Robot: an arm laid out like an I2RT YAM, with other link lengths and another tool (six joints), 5 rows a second.
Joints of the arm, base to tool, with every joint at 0 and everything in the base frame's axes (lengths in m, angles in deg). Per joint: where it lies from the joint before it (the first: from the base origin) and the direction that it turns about. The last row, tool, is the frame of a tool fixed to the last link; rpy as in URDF.
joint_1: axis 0 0 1 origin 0.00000 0.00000 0.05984
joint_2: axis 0 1 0 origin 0.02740 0.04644 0.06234
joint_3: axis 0 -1 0 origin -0.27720 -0.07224 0.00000
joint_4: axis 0 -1 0 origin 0.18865 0.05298 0.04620
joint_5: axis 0 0 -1 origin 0.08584 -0.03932 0.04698
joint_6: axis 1 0 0 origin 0.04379 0.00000 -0.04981
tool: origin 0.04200 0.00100 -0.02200 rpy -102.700 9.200 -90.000
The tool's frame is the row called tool.
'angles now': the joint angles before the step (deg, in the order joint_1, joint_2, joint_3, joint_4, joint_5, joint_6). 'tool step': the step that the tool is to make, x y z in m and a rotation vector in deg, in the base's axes. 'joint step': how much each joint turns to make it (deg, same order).
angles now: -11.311 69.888 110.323 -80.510 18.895 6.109
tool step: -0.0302 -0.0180 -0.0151 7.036 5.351 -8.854
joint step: -14.112 0.003 -0.002 -7.292 -7.223 -0.011
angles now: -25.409 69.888 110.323 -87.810 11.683 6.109
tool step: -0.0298 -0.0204 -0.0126 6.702 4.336 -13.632
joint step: -16.278 1.537 -0.045 -5.716 -4.119 -0.035
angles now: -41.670 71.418 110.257 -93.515 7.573 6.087
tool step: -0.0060 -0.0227 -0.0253 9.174 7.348 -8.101
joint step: -8.754 5.568 -3.156 -2.970 -1.241 -0.012
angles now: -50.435 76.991 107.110 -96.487 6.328 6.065
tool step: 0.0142 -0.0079 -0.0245 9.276 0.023 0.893
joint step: -1.150 3.694 -5.217 1.676 -6.161 0.074
